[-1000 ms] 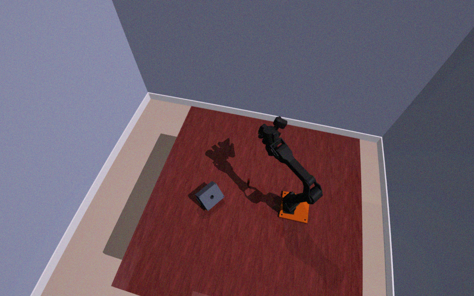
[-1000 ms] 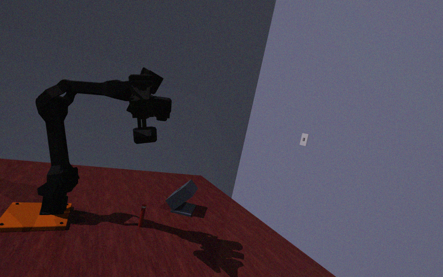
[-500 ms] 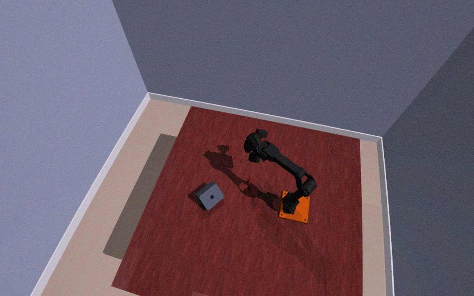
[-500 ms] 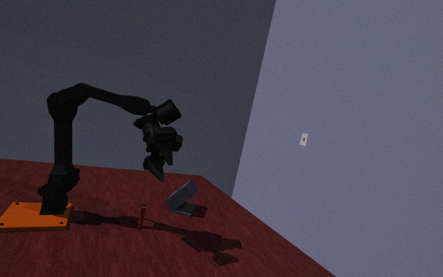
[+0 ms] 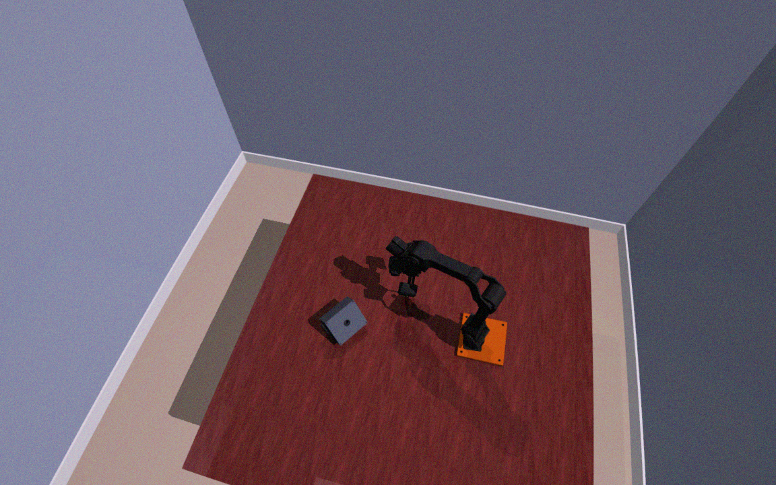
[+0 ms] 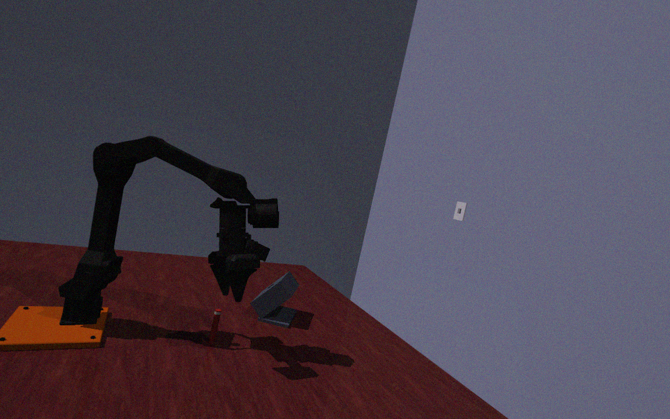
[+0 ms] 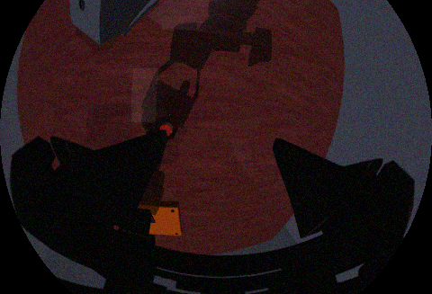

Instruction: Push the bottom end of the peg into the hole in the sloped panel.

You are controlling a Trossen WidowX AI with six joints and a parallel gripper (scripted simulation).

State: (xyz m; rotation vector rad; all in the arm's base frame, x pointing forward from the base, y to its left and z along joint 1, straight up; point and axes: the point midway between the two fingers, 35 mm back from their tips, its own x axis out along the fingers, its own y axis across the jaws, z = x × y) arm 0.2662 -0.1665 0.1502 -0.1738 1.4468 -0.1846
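The red peg lies 70 mm below my gripper tip, 50 mm to the left of it and 10 mm behind it. From my gripper tip the other things lie so: sloped panel (210 mm ahead, 190 mm to the left, 60 mm below).
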